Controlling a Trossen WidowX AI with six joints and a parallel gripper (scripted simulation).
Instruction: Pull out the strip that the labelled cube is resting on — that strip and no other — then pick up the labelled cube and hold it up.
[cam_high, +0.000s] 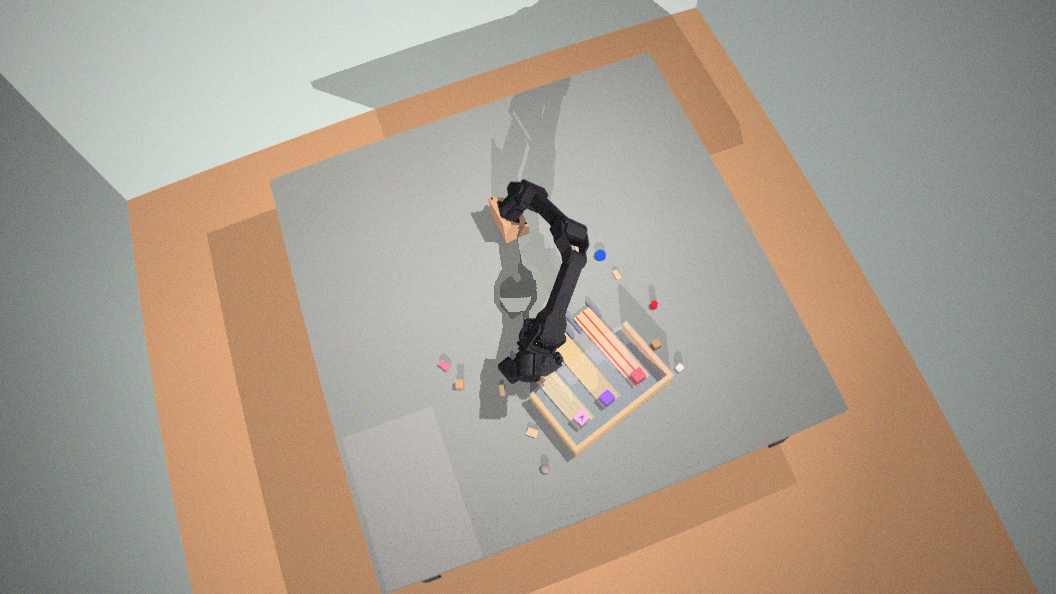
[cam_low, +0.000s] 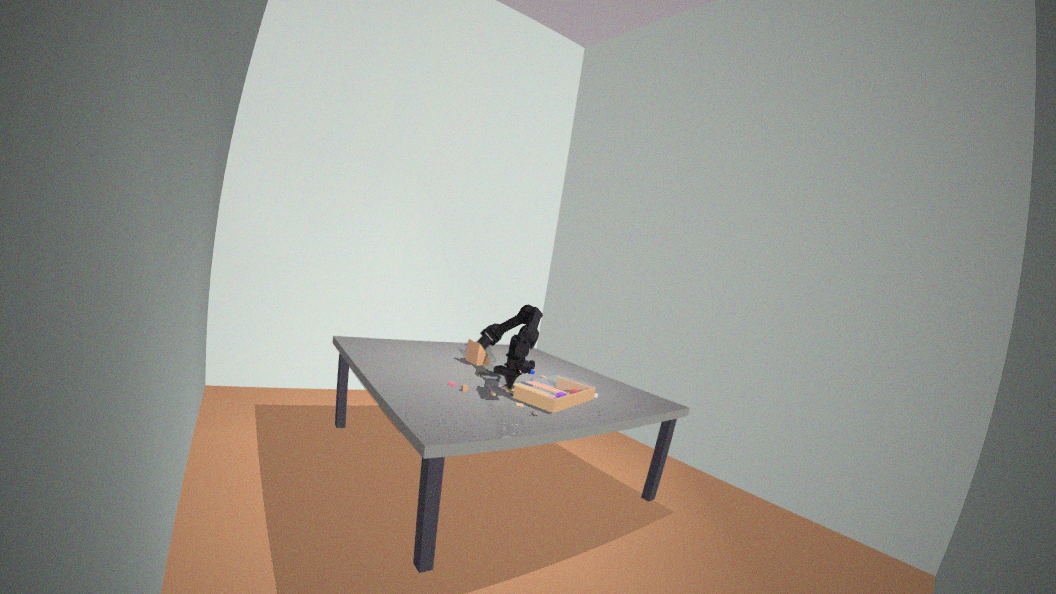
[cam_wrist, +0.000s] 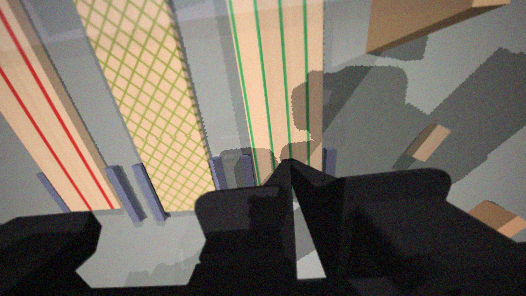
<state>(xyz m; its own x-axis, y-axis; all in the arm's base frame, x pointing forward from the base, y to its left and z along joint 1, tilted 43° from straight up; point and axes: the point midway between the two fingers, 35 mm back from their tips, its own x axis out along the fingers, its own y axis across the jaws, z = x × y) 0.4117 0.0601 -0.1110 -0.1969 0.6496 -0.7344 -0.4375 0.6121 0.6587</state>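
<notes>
Right now the green-striped strip is 80 mm ahead of my gripper tip and 40 mm to the left of it. Also, from my gripper tip: cross-hatched strip (120 mm to the left, 40 mm ahead); labelled cube (180 mm ahead, 80 mm to the left, 10 mm above); red-lined strip (210 mm to the left).
</notes>
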